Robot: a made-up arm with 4 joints. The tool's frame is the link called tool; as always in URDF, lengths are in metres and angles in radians. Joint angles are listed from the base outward. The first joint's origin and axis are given. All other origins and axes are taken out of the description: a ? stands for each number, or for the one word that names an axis. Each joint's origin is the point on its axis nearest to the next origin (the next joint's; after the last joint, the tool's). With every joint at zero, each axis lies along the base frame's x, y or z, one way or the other. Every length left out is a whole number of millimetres.
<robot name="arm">
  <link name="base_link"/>
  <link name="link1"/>
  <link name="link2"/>
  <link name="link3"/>
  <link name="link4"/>
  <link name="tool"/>
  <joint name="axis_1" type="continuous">
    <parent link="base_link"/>
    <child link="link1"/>
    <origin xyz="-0.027 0 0.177" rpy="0 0 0"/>
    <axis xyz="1 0 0"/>
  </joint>
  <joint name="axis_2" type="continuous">
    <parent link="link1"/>
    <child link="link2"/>
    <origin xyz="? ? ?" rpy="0 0 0"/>
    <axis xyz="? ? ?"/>
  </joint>
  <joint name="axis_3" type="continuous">
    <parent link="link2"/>
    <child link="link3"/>
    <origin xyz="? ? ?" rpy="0 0 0"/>
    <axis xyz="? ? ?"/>
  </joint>
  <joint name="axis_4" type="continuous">
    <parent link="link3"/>
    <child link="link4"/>
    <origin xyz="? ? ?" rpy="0 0 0"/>
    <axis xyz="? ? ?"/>
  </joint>
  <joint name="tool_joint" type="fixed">
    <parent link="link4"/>
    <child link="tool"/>
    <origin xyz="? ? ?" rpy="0 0 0"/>
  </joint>
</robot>
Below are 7 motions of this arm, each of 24 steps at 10 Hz.
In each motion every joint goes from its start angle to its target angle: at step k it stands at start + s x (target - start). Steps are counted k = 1, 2, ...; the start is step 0. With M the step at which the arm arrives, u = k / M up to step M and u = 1 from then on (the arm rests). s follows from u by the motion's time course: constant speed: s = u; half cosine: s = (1 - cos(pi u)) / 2; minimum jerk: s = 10 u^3 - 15 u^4 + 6 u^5.
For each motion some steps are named. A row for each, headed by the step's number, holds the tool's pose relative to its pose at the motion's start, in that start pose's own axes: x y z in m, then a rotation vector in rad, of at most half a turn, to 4 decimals.
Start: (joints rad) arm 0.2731 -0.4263 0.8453 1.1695
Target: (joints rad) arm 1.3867 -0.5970 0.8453 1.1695
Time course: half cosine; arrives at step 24
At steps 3, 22, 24:
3: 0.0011 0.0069 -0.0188 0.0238 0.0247 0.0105
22: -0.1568 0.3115 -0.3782 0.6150 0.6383 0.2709
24: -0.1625 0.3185 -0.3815 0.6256 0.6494 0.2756

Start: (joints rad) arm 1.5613 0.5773 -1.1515 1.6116
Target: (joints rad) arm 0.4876 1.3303 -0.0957 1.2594
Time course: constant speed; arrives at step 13
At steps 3, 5, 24:
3: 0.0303 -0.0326 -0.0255 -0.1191 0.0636 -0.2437
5: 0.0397 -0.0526 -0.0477 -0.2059 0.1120 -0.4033
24: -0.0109 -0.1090 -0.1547 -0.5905 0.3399 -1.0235

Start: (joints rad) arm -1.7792 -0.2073 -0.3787 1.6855
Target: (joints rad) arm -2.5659 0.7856 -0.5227 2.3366
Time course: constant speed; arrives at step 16
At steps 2, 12, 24:
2: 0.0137 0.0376 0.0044 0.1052 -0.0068 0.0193
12: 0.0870 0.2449 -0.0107 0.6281 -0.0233 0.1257
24: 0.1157 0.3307 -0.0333 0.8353 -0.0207 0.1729

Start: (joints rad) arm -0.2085 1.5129 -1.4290 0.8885
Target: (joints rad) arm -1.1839 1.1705 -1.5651 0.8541
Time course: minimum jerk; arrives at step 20
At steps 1, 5, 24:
1: -0.0002 0.0004 -0.0004 -0.0003 0.0011 0.0011
5: -0.0176 0.0306 -0.0364 -0.0219 0.0959 0.0963
24: -0.3295 0.1706 -0.2322 -0.1264 0.9320 0.9356

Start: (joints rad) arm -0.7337 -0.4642 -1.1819 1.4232
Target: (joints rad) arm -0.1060 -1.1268 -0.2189 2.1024
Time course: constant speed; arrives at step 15
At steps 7, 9, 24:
7: -0.1024 -0.1026 -0.1136 0.3021 0.0086 -0.4513
9: -0.1346 -0.1243 -0.1469 0.3827 -0.0160 -0.5815
24: -0.2304 -0.1652 -0.2450 0.5974 -0.1635 -0.9654

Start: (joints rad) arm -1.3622 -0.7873 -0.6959 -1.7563
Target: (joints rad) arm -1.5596 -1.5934 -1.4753 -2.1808
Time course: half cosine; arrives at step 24
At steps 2, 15, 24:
2: -0.0036 -0.0002 0.0015 -0.0203 -0.0084 -0.0151
15: -0.1902 0.0417 0.0225 -0.6779 -0.3821 -0.6859
24: -0.2887 0.0850 -0.0185 -0.8540 -0.5762 -1.0330

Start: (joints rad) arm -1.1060 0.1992 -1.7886 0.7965
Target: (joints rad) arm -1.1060 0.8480 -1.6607 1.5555
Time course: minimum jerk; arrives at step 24
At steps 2, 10, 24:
2: 0.0006 -0.0006 -0.0001 0.0031 -0.0019 -0.0027
10: 0.0408 -0.0401 -0.0026 0.2183 -0.1504 -0.1679
24: 0.1056 -0.1219 0.0180 0.6320 -0.5541 -0.3668

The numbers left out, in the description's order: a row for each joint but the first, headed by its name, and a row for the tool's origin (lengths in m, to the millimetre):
axis_2: xyz 0 -0.303 -0.107, axis 1 0 0
axis_3: xyz 0 0.249 -0.085, axis 0 1 0
axis_4: xyz 0.233 0 0.007, axis 1 0 0
tool: xyz 0 -0.065 0.002

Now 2 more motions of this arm.
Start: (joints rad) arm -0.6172 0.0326 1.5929 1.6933
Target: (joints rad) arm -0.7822 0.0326 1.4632 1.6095
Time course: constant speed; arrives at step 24
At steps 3, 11, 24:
3: -0.0003 0.0048 0.0087 -0.0102 -0.0186 0.0185
11: -0.0022 0.0177 0.0319 -0.0390 -0.0691 0.0669
24: -0.0095 0.0388 0.0694 -0.0905 -0.1541 0.1423

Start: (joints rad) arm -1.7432 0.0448 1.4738 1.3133
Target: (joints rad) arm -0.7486 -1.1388 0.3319 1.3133
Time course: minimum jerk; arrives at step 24
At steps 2, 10, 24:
2: 0.0021 0.0012 0.0001 -0.0001 -0.0024 0.0054
10: 0.1156 0.0877 -0.0063 -0.0192 -0.1618 0.3666
24: 0.1679 0.2566 -0.1124 -0.1237 -0.4415 1.0609

